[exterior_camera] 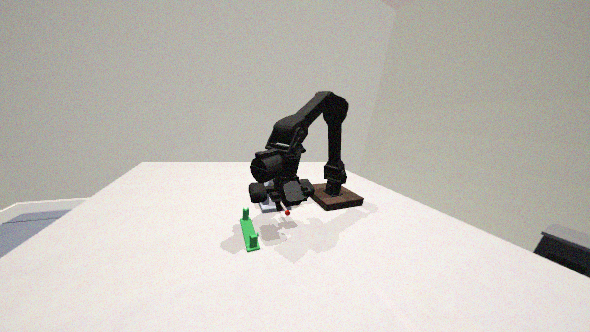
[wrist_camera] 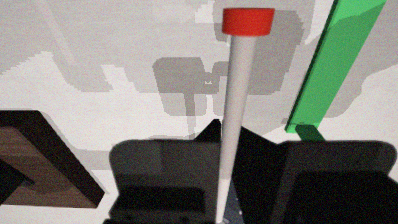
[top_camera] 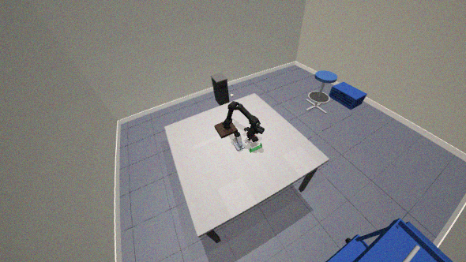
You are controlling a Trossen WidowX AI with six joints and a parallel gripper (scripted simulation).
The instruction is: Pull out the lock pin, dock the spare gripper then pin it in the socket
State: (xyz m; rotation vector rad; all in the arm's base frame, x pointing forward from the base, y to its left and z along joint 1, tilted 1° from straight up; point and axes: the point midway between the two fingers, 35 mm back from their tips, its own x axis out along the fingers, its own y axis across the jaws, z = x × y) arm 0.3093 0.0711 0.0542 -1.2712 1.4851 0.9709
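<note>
Now: the socket 30 mm behind my gripper tip and 100 mm to the right of it. Round my gripper tip: spare gripper 40 mm behind, 100 mm to the right, 70 mm above; then green pin rest 100 mm ahead, 10 mm to the left, 20 mm below.
</note>
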